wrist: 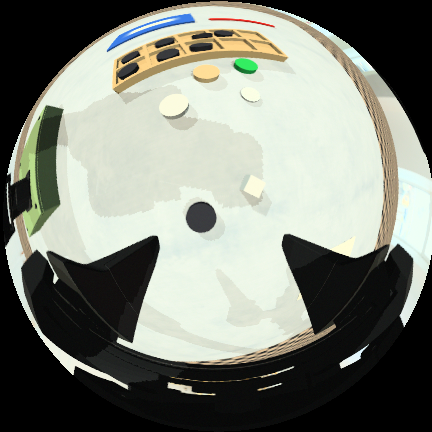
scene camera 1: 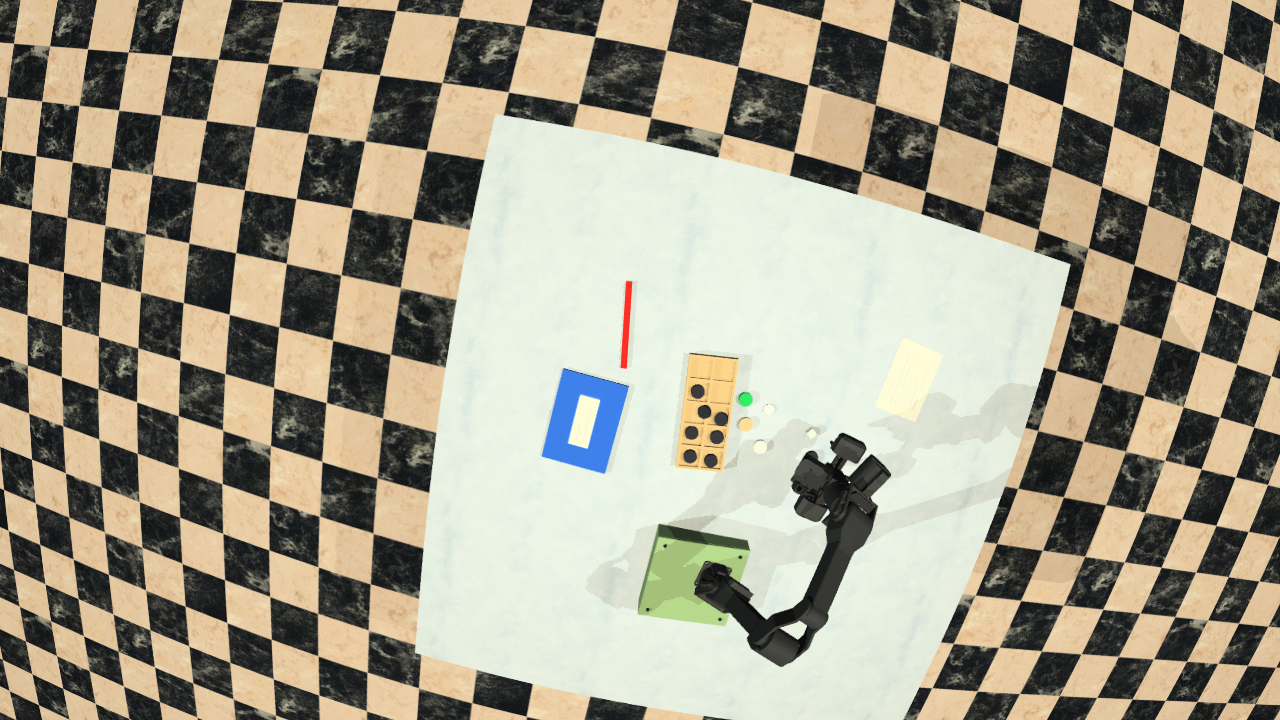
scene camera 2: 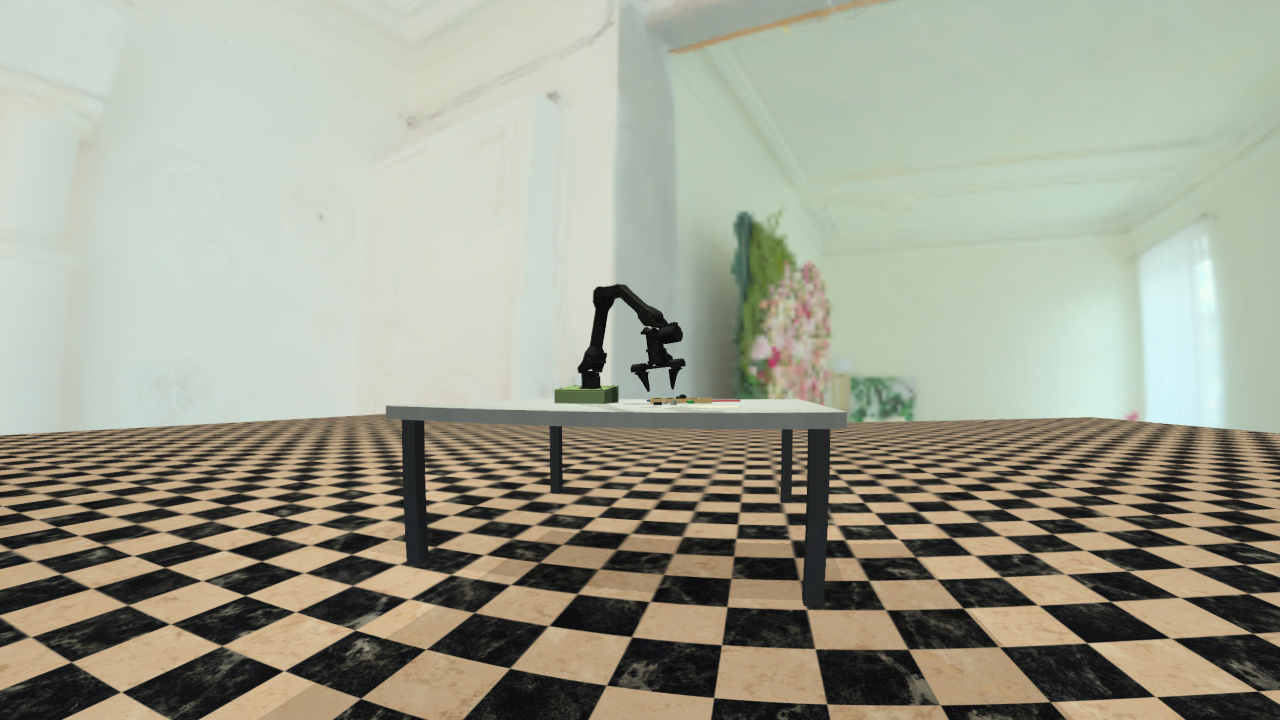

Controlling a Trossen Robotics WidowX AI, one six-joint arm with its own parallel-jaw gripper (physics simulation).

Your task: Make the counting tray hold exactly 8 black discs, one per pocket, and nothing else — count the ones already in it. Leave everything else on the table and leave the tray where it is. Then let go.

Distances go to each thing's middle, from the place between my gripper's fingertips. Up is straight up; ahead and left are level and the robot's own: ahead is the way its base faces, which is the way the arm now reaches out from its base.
The tan counting tray (scene camera 1: pixel 717 374) is 25 cm to the left of my hand, 4 cm below it and 1 cm behind it.
